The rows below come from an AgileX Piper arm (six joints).
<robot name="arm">
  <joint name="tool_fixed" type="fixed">
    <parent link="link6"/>
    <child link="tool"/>
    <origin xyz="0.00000 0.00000 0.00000" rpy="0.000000 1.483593 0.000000"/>
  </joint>
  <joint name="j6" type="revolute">
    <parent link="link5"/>
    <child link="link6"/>
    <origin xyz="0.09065 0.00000 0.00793"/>
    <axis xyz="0.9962 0 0.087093"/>
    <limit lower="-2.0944" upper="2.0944"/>
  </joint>
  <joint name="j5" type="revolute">
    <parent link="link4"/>
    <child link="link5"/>
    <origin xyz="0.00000 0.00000 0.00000"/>
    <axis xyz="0 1 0"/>
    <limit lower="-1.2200" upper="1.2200"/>
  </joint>
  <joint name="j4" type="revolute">
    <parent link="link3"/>
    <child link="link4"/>
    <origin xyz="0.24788 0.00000 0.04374"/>
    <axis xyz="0.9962 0 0.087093"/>
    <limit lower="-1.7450" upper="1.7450"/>
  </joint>
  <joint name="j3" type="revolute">
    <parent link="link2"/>
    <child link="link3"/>
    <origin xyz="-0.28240 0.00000 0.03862"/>
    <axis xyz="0 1 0"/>
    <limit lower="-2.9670" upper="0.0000"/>
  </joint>
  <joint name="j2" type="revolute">
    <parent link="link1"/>
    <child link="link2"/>
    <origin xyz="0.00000 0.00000 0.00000"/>
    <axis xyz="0 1 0"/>
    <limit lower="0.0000" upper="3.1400"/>
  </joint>
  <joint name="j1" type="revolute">
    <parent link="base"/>
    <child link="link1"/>
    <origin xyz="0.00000 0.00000 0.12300"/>
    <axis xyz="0 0 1"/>
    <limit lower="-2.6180" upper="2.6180"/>
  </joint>
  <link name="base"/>
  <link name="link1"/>
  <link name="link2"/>
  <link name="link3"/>
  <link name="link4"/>
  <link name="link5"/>
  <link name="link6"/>
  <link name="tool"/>
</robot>
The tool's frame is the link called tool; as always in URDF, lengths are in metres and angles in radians.
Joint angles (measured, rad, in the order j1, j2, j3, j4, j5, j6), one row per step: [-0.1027, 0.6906, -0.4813, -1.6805, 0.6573, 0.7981]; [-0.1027, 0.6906, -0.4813, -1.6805, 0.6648, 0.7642]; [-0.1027, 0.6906, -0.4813, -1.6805, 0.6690, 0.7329]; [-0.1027, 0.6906, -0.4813, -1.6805, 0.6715, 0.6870]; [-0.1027, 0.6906, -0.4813, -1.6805, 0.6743, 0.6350]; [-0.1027, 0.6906, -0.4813, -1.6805, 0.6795, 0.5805]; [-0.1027, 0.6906, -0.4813, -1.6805, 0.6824, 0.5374]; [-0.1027, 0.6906, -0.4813, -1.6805, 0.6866, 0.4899]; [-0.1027, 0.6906, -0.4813, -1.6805, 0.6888, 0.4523]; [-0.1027, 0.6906, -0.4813, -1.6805, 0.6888, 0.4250]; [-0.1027, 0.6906, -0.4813, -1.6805, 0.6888, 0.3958]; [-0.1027, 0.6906, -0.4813, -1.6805, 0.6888, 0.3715]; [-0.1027, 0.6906, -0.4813, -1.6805, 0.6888, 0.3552]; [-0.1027, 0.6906, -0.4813, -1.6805, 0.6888, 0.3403]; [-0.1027, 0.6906, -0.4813, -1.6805, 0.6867, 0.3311]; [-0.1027, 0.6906, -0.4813, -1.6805, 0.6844, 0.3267]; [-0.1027, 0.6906, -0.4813, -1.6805, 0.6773, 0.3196]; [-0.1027, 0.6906, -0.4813, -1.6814, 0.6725, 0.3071]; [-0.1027, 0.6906, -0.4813, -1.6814, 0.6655, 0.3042]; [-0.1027, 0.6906, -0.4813, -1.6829, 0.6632, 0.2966]
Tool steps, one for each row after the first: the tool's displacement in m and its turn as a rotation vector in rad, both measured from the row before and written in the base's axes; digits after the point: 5 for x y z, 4 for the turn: [-0.00046, -0.00049, 0.00011, -0.0256, 0.0226, -0.0064]; [-0.00026, -0.00027, 0.00006, -0.0231, 0.0213, -0.0033]; [-0.00016, -0.00016, 0.00004, -0.0333, 0.0316, -0.0012]; [-0.00017, -0.00018, 0.00004, -0.0376, 0.0360, -0.0013]; [-0.00033, -0.00034, 0.00008, -0.0396, 0.0376, -0.0037]; [-0.00018, -0.00019, 0.00004, -0.0310, 0.0300, -0.0017]; [-0.00026, -0.00027, 0.00006, -0.0342, 0.0331, -0.0029]; [-0.00014, -0.00014, 0.00003, -0.0269, 0.0264, -0.0012]; [0.00000, 0.00000, 0.00000, -0.0193, 0.0193, 0.0007]; [0.00000, 0.00000, 0.00000, -0.0206, 0.0207, 0.0007]; [0.00000, 0.00000, 0.00000, -0.0172, 0.0172, 0.0006]; [0.00000, 0.00000, 0.00000, -0.0115, 0.0115, 0.0004]; [0.00000, 0.00000, 0.00000, -0.0105, 0.0105, 0.0004]; [0.00013, 0.00013, -0.00003, -0.0062, 0.0067, 0.0023]; [0.00015, 0.00015, -0.00003, -0.0028, 0.0033, 0.0024]; [0.00045, 0.00046, -0.00010, -0.0041, 0.0057, 0.0072]; [0.00031, 0.00031, -0.00002, -0.0092, 0.0093, 0.0052]; [0.00043, 0.00045, -0.00010, -0.0012, 0.0027, 0.0070]; [0.00015, 0.00016, 0.00005, -0.0067, 0.0056, 0.0027]
